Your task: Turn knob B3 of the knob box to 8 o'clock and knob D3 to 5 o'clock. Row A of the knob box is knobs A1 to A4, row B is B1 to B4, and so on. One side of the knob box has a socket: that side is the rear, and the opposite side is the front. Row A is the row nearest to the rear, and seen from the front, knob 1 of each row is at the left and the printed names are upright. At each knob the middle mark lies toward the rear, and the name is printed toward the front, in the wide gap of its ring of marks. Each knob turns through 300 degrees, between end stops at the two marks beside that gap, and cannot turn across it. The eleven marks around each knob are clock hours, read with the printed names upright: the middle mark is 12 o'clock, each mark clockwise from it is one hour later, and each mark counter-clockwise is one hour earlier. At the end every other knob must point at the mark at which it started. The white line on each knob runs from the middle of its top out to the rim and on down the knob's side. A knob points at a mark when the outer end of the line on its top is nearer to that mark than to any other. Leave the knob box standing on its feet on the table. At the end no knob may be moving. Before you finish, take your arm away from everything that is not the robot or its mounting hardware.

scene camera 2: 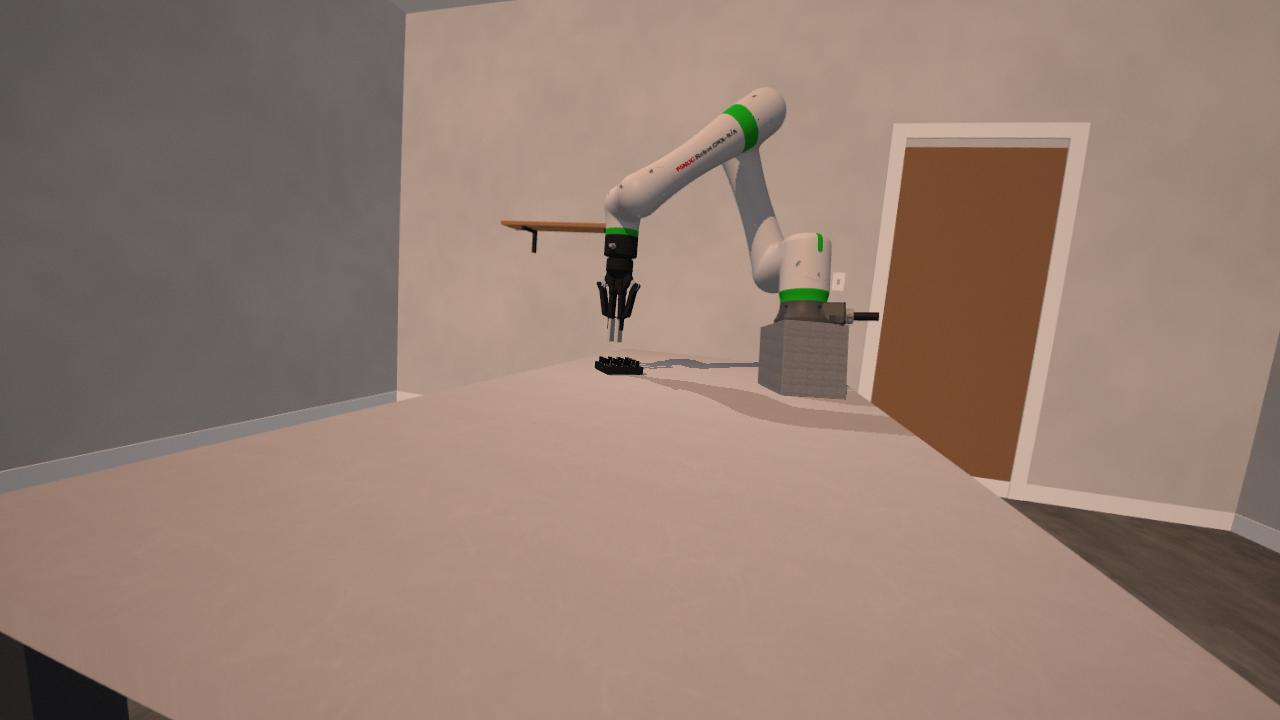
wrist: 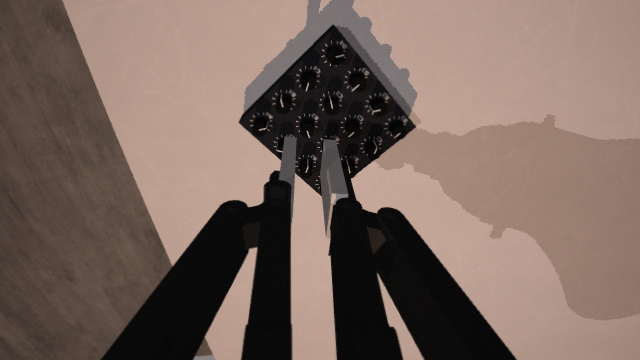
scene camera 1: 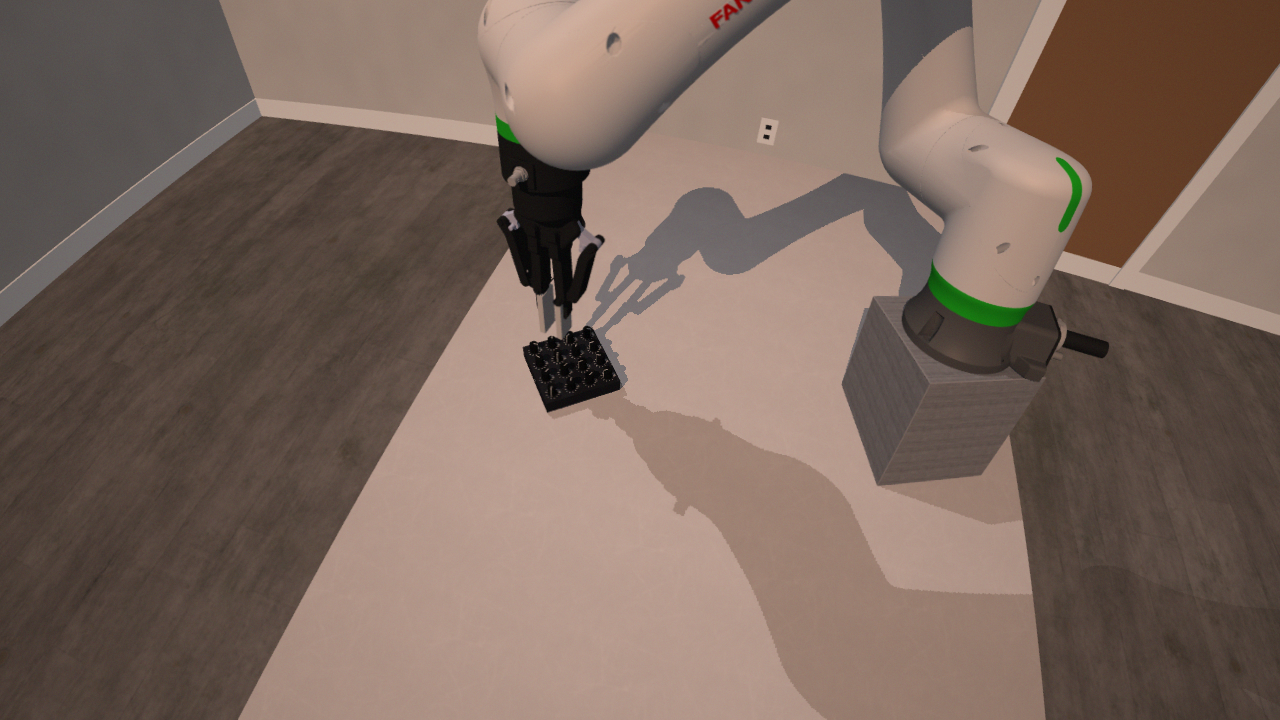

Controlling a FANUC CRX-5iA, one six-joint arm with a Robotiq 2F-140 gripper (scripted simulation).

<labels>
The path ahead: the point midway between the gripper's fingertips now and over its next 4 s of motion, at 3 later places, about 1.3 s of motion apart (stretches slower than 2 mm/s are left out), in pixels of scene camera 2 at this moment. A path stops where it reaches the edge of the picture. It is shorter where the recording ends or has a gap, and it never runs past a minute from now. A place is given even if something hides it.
My gripper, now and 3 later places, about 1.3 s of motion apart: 614,341; 614,345; 613,356; 613,358
</labels>
